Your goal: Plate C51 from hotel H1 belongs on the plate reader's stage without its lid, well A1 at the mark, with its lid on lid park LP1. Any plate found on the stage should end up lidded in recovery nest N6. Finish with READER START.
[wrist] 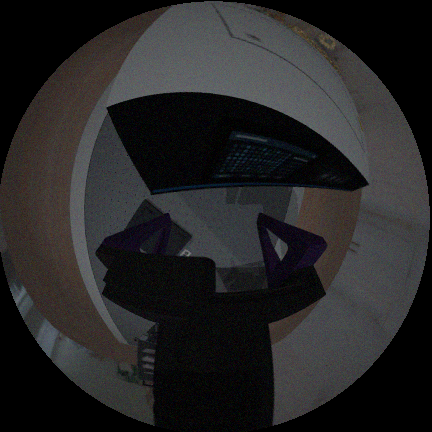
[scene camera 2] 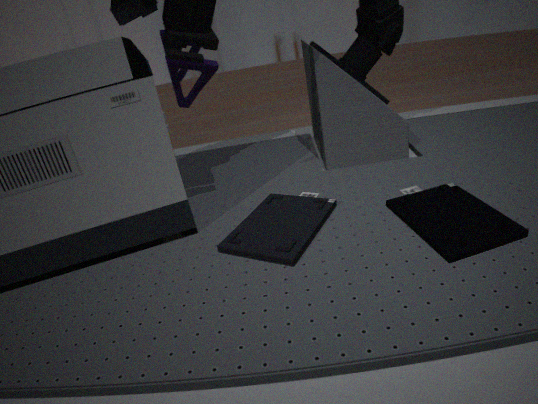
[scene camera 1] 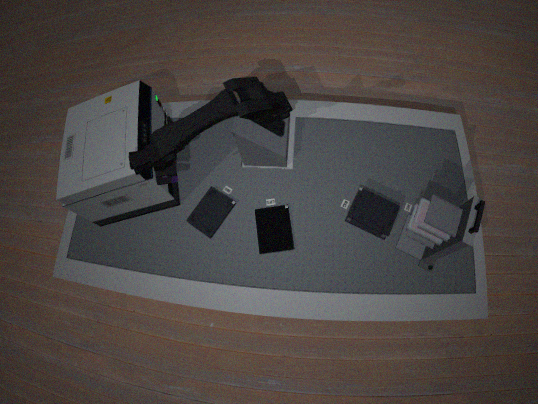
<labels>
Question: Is my gripper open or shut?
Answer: Open.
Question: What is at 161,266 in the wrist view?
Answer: My gripper.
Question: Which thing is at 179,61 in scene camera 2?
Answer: My gripper.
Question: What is my gripper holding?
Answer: Nothing.
</labels>
